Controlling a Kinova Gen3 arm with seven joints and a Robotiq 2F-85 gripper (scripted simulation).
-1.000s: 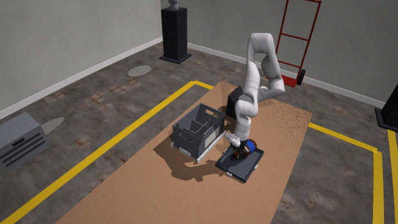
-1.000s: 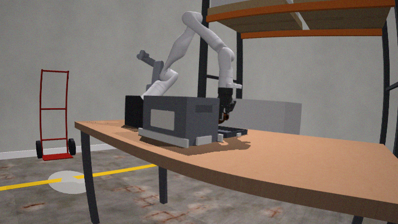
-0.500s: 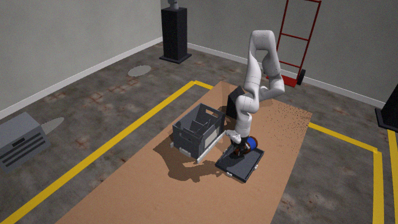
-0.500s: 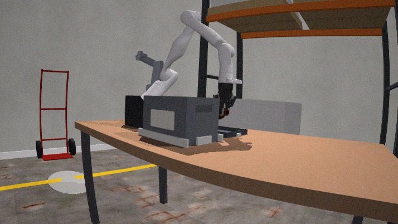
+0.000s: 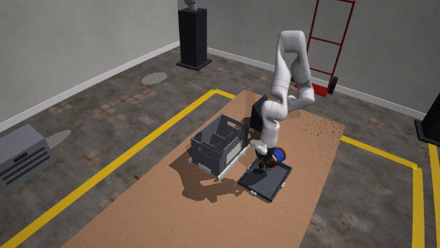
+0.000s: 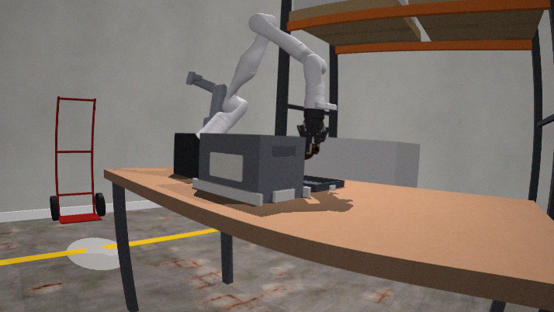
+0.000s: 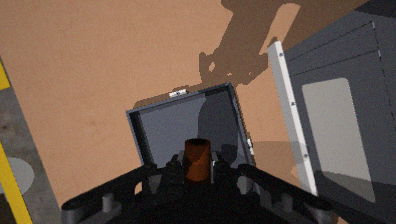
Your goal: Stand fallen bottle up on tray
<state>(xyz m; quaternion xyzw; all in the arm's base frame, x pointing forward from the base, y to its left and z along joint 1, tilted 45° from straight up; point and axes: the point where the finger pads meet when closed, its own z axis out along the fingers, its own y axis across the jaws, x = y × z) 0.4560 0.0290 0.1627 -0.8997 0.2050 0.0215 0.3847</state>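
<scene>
The brown bottle lies 5 cm behind my hand, 2 cm to the left of it and 1 cm below it. Also, from my hand: grey crate 6 cm behind, 27 cm to the right, 5 cm below; then dark tray 4 cm behind, 2 cm to the left, 12 cm below.
</scene>
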